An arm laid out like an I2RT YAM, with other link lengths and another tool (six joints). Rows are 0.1 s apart.
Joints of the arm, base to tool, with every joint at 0 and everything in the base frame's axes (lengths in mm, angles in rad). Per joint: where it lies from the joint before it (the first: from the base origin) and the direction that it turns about. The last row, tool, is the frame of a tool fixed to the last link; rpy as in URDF.
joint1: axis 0 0 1 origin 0.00 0.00 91.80
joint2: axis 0 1 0 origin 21.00 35.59 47.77
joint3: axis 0 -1 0 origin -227.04 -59.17 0.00
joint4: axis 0 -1 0 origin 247.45 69.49 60.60
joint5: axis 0 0 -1 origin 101.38 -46.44 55.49
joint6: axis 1 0 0 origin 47.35 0.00 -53.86
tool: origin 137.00 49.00 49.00 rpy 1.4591 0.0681 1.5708
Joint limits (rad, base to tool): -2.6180..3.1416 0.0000..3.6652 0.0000..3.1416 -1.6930..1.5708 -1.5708..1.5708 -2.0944..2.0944
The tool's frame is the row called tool.
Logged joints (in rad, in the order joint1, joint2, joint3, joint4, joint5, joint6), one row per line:
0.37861, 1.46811, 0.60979, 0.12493, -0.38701, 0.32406
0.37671, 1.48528, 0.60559, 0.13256, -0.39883, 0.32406
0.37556, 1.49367, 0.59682, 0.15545, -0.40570, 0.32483
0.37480, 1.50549, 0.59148, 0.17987, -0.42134, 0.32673
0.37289, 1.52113, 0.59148, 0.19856, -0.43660, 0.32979
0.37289, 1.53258, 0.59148, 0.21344, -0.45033, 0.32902
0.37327, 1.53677, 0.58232, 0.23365, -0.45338, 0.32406
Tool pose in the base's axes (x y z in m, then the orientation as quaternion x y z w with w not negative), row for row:
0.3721, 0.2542, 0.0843, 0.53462, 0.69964, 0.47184, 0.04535
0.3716, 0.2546, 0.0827, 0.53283, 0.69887, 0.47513, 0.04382
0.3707, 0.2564, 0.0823, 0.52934, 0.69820, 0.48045, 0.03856
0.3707, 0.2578, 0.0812, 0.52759, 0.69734, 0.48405, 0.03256
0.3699, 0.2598, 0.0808, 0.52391, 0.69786, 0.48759, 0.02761
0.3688, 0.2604, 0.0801, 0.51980, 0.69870, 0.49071, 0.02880
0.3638, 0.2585, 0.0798, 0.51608, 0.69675, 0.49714, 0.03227
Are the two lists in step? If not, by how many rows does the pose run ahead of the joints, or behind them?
The pose runs 1 row ahead of the joints: the pose in row i belongs to the joints in row i + 1.
